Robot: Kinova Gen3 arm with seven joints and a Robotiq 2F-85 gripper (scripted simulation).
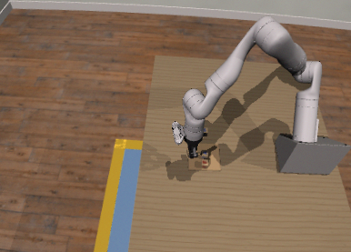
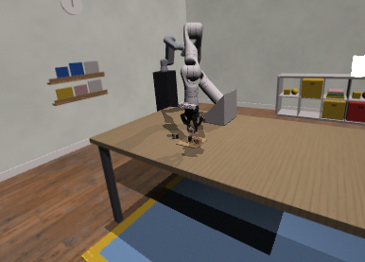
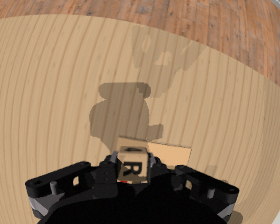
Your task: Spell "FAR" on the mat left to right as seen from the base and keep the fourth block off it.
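My hand is 11 cm above the tan mat, 7 cm past it and 4 cm to the left of it. Round my hand: R block 1 cm below.
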